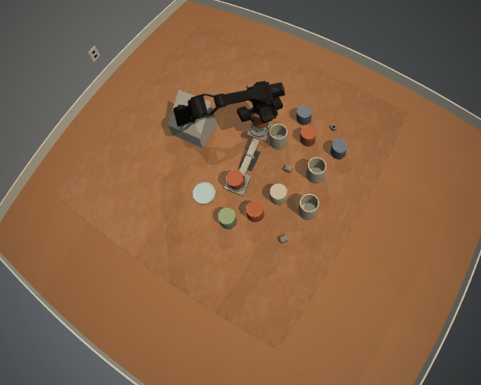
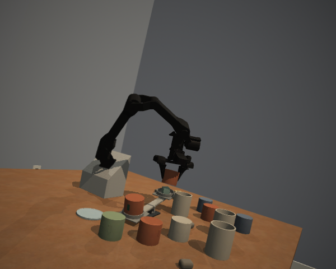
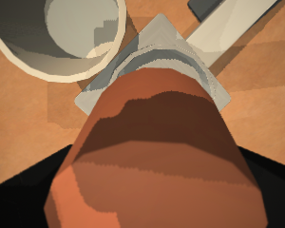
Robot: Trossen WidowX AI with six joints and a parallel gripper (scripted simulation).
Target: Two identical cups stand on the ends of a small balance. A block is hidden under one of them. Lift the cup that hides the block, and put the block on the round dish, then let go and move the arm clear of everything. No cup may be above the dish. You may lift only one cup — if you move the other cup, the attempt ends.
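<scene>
The pale green block lies 20 mm to the right of my gripper tip and 50 mm below it. The rest, counted from my gripper tip: round pale blue dish: 110 mm behind, 360 mm to the right, 130 mm below; then cream cup: 180 mm ahead, 240 mm to the right, 100 mm below; then orange cup: 290 mm to the right, 80 mm below.
</scene>
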